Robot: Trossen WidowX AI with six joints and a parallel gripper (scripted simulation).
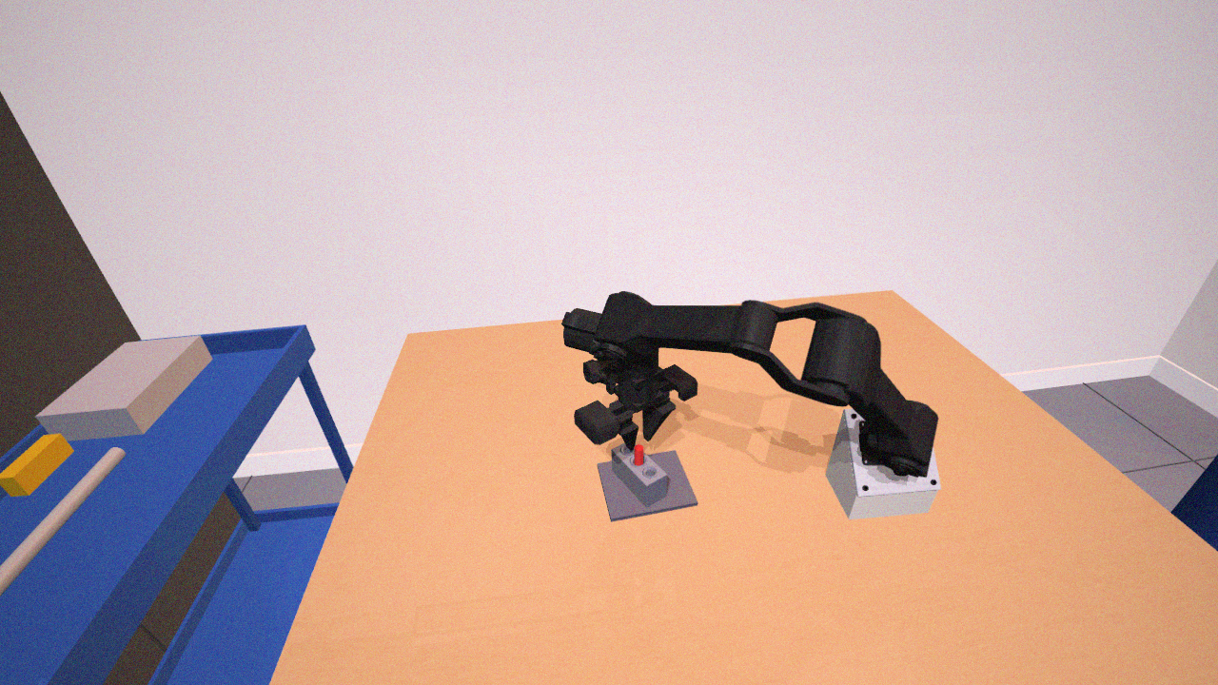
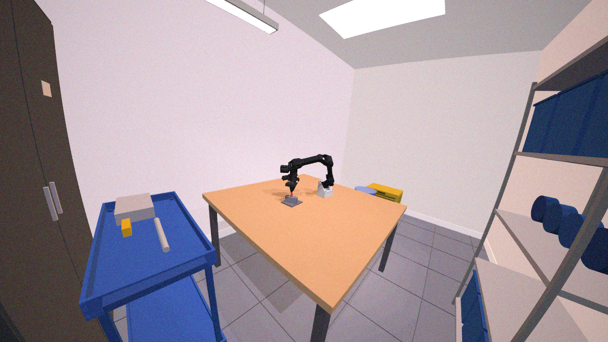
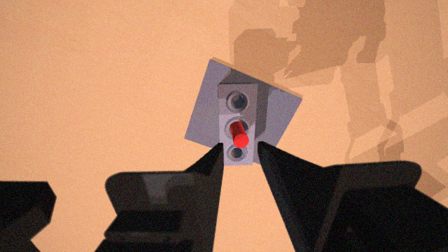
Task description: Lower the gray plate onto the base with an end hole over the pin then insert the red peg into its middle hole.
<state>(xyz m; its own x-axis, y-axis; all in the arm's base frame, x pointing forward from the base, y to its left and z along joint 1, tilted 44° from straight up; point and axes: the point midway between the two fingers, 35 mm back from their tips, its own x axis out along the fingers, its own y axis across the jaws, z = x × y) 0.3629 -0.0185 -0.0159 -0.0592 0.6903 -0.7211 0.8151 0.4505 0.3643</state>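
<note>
Now: the red peg 50 mm below my gripper tip. The rest, counted from my gripper tip: gray plate 50 mm below; dark flat base 90 mm below, 10 mm to the left, 10 mm behind.
</note>
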